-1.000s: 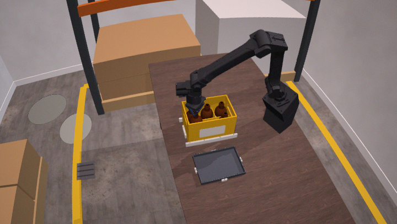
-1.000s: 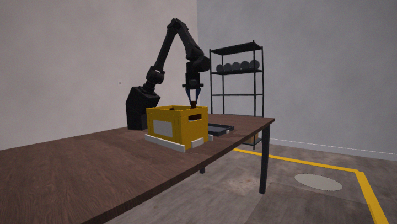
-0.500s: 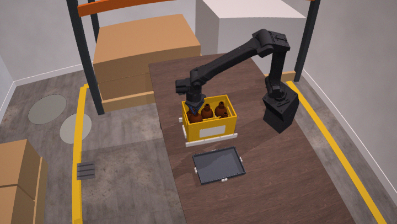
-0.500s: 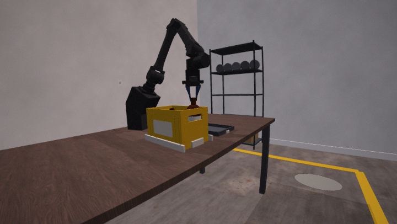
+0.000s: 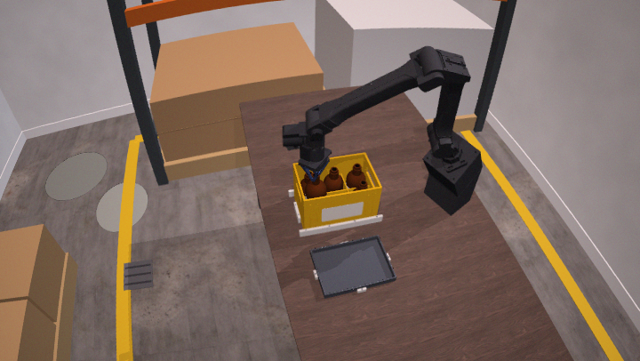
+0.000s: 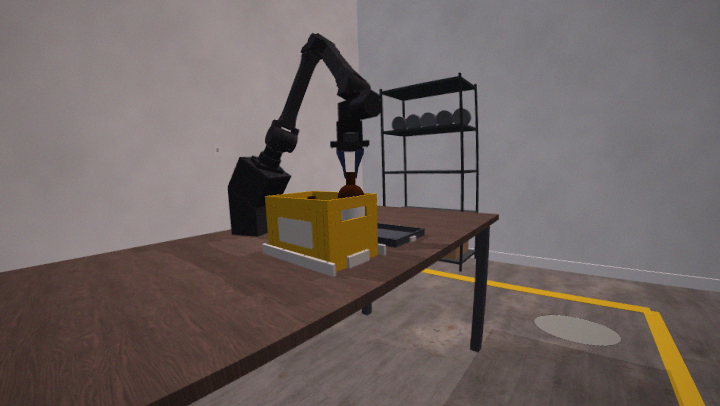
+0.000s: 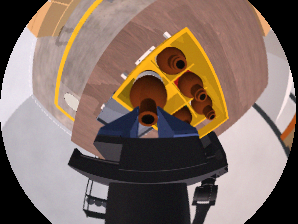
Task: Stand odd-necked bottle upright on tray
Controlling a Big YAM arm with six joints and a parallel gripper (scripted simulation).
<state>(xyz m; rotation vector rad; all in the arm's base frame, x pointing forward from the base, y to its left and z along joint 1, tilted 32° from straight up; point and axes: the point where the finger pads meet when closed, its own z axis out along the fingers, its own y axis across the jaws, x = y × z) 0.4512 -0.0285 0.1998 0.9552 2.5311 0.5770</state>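
Now: hand 7 cm above the glass bottle. Round my hand: dark tray: 11 cm behind, 22 cm to the left, 21 cm below; yellow crate: 8 cm behind, 5 cm to the right, 14 cm below.
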